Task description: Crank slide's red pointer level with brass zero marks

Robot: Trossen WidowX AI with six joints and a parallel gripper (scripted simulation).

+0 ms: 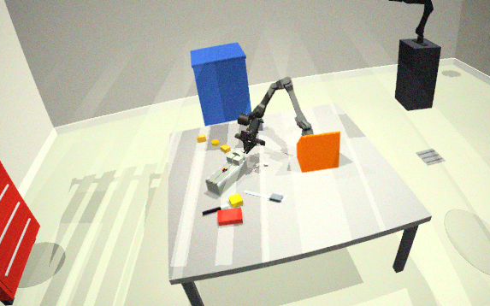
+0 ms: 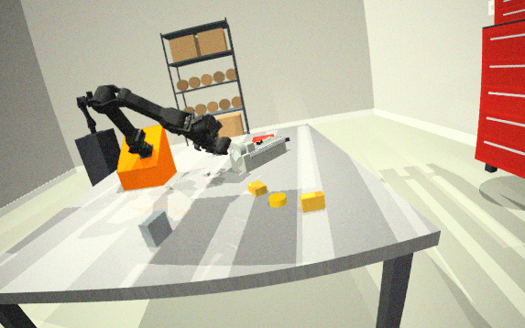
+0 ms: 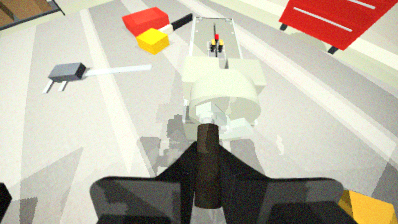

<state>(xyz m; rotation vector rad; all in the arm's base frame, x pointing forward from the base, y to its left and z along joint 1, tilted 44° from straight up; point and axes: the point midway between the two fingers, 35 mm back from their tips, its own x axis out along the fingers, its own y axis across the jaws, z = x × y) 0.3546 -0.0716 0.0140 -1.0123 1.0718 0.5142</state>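
My gripper tip is now 10 mm past the dark brown crank handle, 10 mm to the left of it and 30 mm below it. The rest, counted from my gripper tip: yellow block (90 mm ahead, 310 mm to the left, 70 mm below); then grey cube (130 mm behind, 410 mm to the right, 50 mm below); then red pointer (130 mm ahead, 130 mm to the left, 10 mm below).
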